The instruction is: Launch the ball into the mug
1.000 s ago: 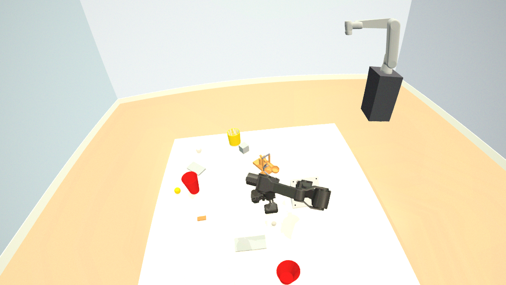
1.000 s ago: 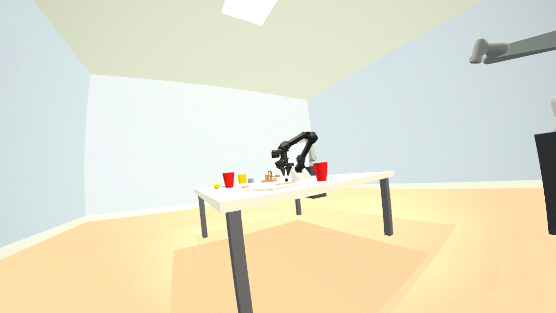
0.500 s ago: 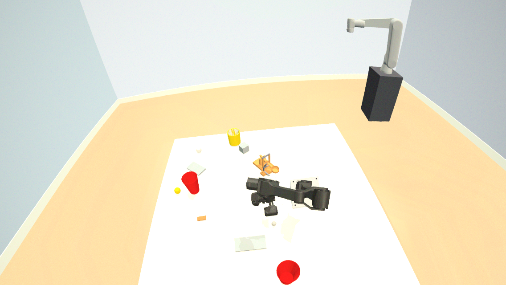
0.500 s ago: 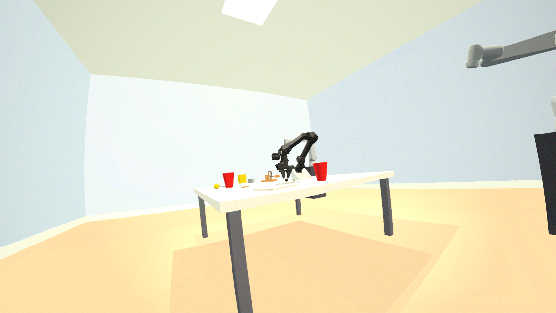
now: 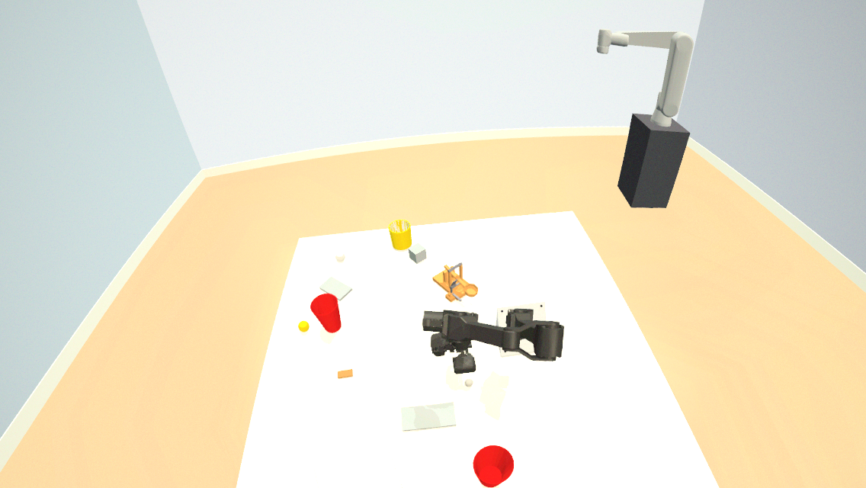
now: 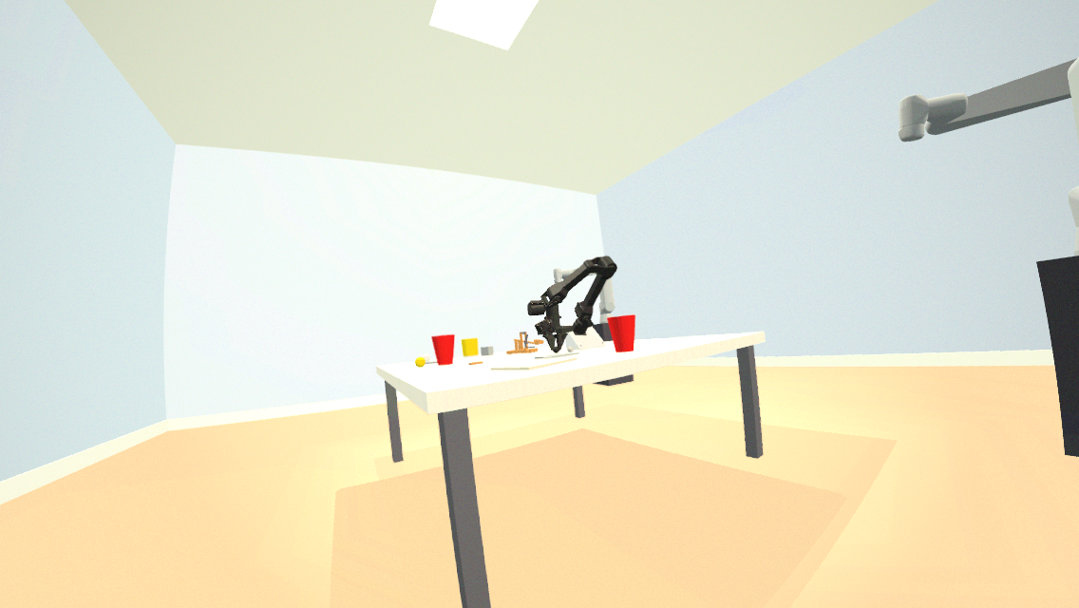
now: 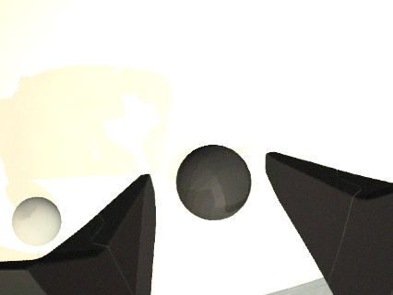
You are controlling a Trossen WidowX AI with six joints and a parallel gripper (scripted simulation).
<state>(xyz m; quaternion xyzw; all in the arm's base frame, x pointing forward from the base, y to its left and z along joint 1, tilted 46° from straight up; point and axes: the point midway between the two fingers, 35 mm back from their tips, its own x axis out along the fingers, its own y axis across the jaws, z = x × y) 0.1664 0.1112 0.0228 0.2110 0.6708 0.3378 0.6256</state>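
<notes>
My gripper tip is now 290 mm to the left of the catapult, 40 mm below it and 10 mm short of it. Also, from my gripper tip: small orange block (360 mm ahead, 60 mm to the left, 10 mm below); then grey cube (480 mm to the right, 180 mm ahead, 10 mm above); then black ball (right at my gripper tip).
</notes>
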